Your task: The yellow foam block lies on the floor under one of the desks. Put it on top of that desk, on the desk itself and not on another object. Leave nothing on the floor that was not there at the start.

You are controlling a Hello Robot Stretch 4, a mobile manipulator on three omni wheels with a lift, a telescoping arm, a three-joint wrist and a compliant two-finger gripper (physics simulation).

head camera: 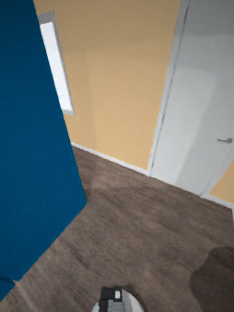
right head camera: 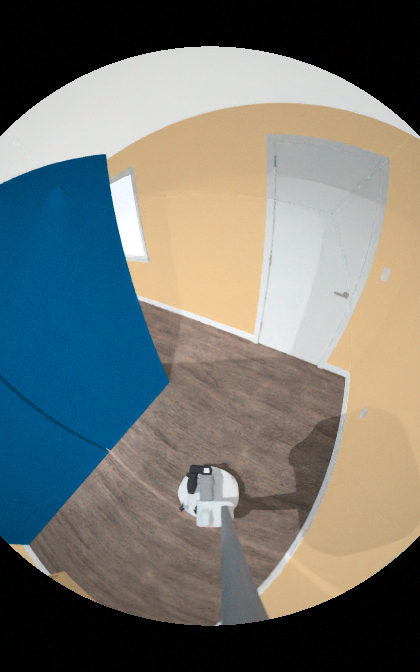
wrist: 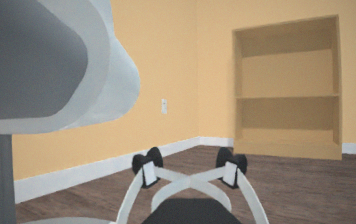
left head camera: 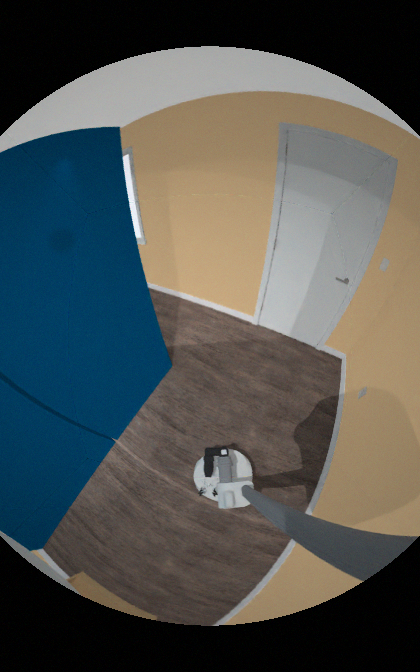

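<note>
My gripper is open and empty in the wrist view, its two dark fingertips well apart above the level of the floor. In the left head view the gripper is folded in over my round white base; it also shows small in the right head view. The yellow foam block and the desks do not show in these views.
A tall blue partition stands at the left, its end edge on the floor. A closed door is ahead right. A wooden shelf unit stands by the wall. A wall runs along the right.
</note>
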